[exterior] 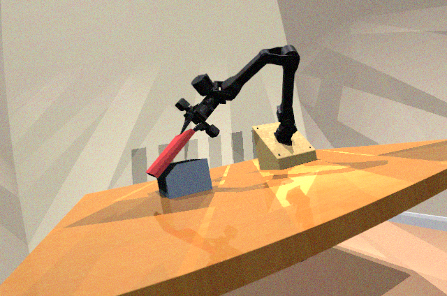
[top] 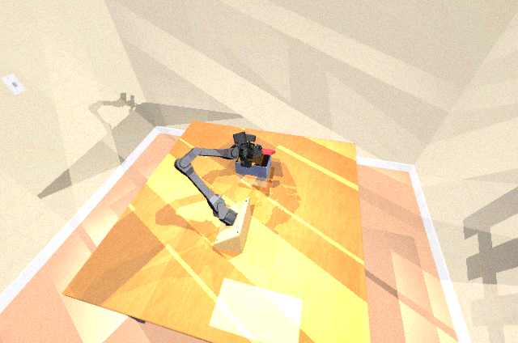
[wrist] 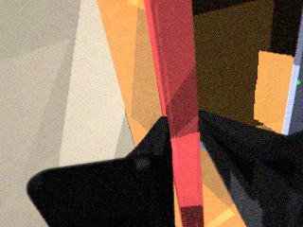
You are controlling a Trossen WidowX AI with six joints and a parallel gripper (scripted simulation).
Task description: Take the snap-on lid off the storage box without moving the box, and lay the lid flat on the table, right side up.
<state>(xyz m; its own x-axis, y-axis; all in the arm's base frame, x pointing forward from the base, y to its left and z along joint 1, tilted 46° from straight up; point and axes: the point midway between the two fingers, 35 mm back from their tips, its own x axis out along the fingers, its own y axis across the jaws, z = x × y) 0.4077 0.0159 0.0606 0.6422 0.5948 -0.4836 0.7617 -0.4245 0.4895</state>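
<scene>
The lid lies 7 cm ahead of my gripper tip, 5 cm below it and 1 cm to the left of it. The rest, counted from my gripper tip: storage box 14 cm below, 3 cm ahead.
</scene>
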